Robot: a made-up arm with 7 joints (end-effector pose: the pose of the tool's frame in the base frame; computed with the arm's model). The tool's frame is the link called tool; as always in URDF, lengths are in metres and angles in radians.
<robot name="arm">
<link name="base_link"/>
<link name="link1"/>
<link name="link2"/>
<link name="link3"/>
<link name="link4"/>
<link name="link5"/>
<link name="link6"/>
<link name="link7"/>
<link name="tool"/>
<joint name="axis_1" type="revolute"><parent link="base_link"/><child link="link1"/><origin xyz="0 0 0.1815" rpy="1.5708 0 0"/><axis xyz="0 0 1"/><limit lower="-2.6" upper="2.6"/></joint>
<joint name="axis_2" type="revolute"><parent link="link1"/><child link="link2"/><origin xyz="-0.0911 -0.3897 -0.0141" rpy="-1.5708 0 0"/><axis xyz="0 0 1"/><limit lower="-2.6" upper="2.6"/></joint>
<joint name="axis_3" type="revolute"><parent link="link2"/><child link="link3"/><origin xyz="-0.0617 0.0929 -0.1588" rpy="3.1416 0 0"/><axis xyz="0 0 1"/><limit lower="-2.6" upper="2.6"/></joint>
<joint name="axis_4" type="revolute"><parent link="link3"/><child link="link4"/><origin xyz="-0.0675 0.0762 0.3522" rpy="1.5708 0 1.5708"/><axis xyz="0 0 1"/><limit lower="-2.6" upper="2.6"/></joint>
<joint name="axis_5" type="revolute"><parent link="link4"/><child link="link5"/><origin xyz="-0.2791 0.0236 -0.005" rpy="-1.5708 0 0"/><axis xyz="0 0 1"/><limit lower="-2.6" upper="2.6"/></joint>
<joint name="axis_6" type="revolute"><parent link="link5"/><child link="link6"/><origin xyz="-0.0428 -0.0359 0.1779" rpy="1.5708 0 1.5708"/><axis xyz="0 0 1"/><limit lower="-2.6" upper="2.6"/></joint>
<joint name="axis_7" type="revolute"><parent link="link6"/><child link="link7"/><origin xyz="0.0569 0.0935 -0.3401" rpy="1.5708 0 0"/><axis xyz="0 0 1"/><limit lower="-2.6" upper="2.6"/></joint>
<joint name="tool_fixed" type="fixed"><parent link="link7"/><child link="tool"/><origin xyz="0.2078 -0.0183 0.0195" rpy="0 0 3.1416"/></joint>
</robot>
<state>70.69 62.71 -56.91 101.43 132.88 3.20 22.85</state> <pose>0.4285 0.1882 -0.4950 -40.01 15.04 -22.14</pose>
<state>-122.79 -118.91 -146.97 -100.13 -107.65 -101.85 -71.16</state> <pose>-0.5732 -0.4233 1.0876 -35.57 47.17 169.46</pose>
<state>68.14 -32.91 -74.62 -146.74 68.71 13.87 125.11</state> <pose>0.8809 -0.0991 0.1642 -155.92 -47.09 -16.59</pose>
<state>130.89 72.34 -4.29 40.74 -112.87 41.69 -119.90</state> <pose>1.0689 -0.5861 0.3874 -49.71 -10.15 79.17</pose>
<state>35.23 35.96 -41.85 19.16 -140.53 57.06 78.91</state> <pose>0.3273 -0.1186 -1.0164 -40.11 -14.56 -59.94</pose>
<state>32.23 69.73 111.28 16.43 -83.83 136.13 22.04</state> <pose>0.4834 0.6606 -0.7526 -160.79 4.68 -163.16</pose>
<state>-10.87 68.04 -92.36 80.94 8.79 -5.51 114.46</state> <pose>-0.3752 -0.2626 -0.2486 -77.57 -64.04 -26.56</pose>
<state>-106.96 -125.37 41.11 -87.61 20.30 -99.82 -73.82</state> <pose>-1.6304 0.1150 0.8043 17.92 32.42 27.59</pose>
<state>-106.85 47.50 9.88 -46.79 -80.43 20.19 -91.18</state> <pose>-1.1238 -0.3686 1.2671 84.51 59.29 104.10</pose>
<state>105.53 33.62 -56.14 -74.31 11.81 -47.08 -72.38</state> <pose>1.7711 0.0187 0.4836 134.06 -12.97 179.72</pose>
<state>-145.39 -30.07 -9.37 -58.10 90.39 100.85 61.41</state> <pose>-0.6192 -0.2097 1.2187 13.68 44.55 171.59</pose>
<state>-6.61 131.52 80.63 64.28 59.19 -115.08 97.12</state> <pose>-0.2992 0.0888 -0.4032 -174.38 -24.07 54.70</pose>
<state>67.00 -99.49 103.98 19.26 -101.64 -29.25 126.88</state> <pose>1.0581 -0.3165 -0.0979 -36.56 -59.58 52.68</pose>
